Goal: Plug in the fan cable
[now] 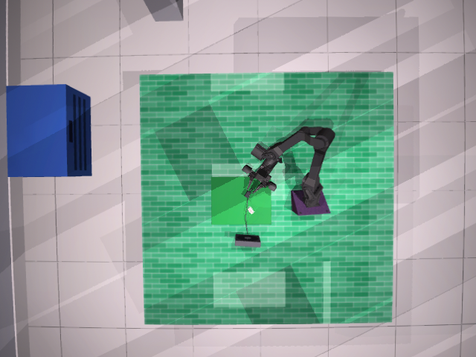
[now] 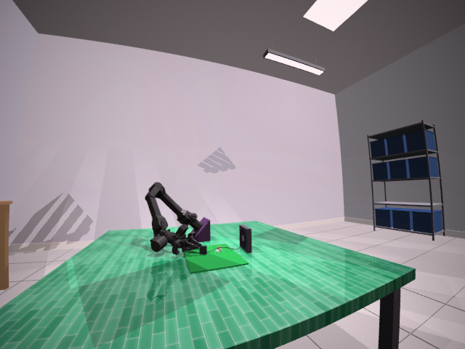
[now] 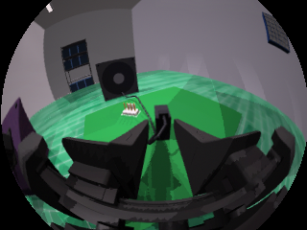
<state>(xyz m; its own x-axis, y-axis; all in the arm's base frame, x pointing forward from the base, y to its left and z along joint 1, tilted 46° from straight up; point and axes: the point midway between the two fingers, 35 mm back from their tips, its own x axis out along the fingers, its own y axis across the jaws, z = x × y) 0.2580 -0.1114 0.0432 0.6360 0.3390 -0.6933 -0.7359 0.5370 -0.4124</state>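
The dark plug is 1 cm ahead of my gripper tip, 1 cm to the left of it and 1 cm below it. Round my gripper tip: black fan: 4 cm ahead, 22 cm to the left, 2 cm above; then green board: 5 cm ahead, 4 cm to the left, 5 cm below; then fan header: 1 cm ahead, 10 cm to the left, 4 cm below.
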